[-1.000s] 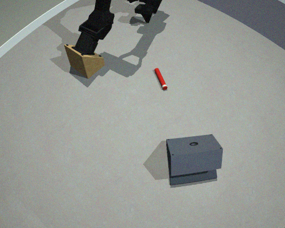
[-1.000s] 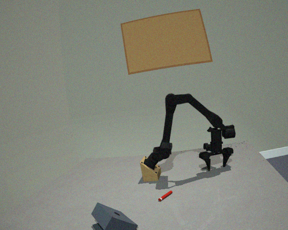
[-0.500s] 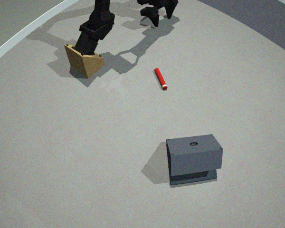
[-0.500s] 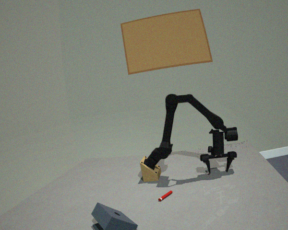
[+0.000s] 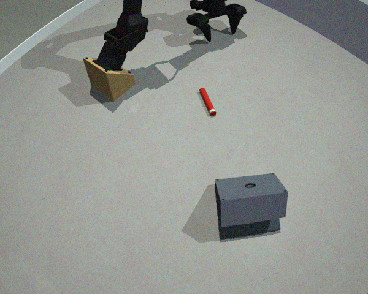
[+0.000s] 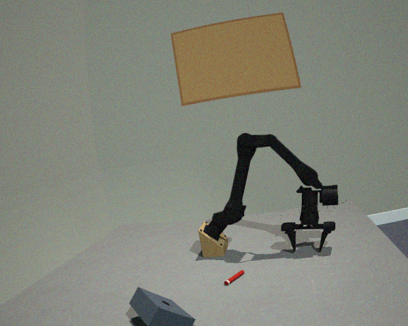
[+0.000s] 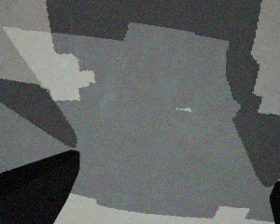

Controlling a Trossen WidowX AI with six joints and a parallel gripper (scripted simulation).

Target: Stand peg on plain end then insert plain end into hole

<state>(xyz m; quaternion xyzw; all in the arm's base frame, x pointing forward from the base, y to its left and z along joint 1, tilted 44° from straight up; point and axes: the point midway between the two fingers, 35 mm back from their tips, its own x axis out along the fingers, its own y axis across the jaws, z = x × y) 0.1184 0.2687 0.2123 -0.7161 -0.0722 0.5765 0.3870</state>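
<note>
The red peg is 13 cm ahead of my gripper tip and 25 cm to the right of it. The rest, counted from my gripper tip: grey sloped panel: 34 cm ahead, 40 cm to the right, 3 cm above.
</note>
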